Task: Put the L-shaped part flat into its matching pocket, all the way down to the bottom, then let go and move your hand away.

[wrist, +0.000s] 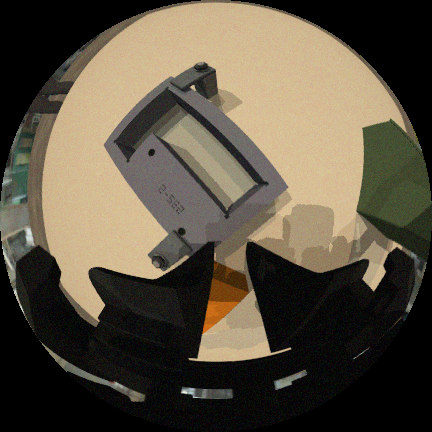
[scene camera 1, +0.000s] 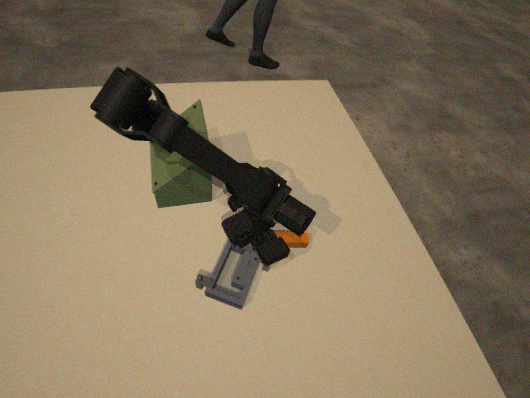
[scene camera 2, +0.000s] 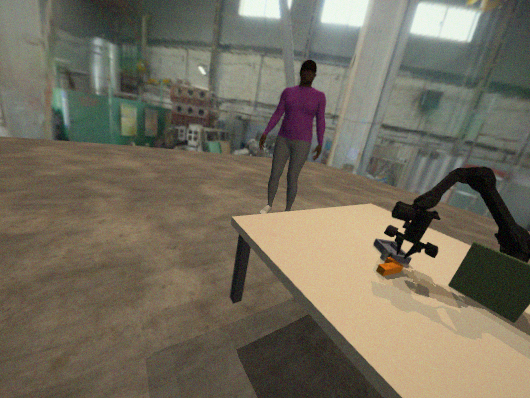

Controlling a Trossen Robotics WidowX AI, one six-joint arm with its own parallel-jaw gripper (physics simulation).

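Seen in the pictures: gripper, fingertip midpoint: [wrist: 229,247] [scene camera 1: 252,244] [scene camera 2: 400,256]; arm's base at its link origin: [scene camera 2: 508,268].
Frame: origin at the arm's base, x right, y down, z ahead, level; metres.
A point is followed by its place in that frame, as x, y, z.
Observation:
The orange L-shaped part [scene camera 1: 296,239] @(-0.251, 0.110, 0.296) [scene camera 2: 389,268] @(-0.259, 0.111, 0.279) [wrist: 223,290] @(-0.184, 0.110, 0.280) lies flat on the table beside the near corner of the grey fixture [scene camera 1: 248,269] @(-0.107, 0.103, 0.347) [scene camera 2: 387,246] @(-0.094, 0.104, 0.359) [wrist: 181,193] @(-0.104, 0.104, 0.331). The fixture's L-shaped pocket [wrist: 209,160] @(-0.074, 0.135, 0.321) is empty. My gripper [scene camera 1: 257,241] @(-0.133, 0.101, 0.289) [scene camera 2: 408,249] [wrist: 229,247] @(-0.133, 0.101, 0.289) is low over the part, with its fingers drawn close together and a narrow gap left. In the wrist view the part shows in that gap, against the left finger, with most of it hidden. Nothing is gripped.
A green wedge-shaped block [scene camera 1: 180,185] @(0.012, 0.051, 0.113) [scene camera 2: 458,278] @(-0.068, 0.094, 0.100) [wrist: 395,185] @(-0.022, 0.072, 0.114) stands behind the fixture, under the arm. The beige table [scene camera 1: 342,316] @(-0.301, 0.140, 0.503) [scene camera 2: 323,253] @(-0.393, 0.140, 0.481) ends at its right edge, not far from the part. A person [scene camera 2: 299,130] stands on the floor beyond the table.

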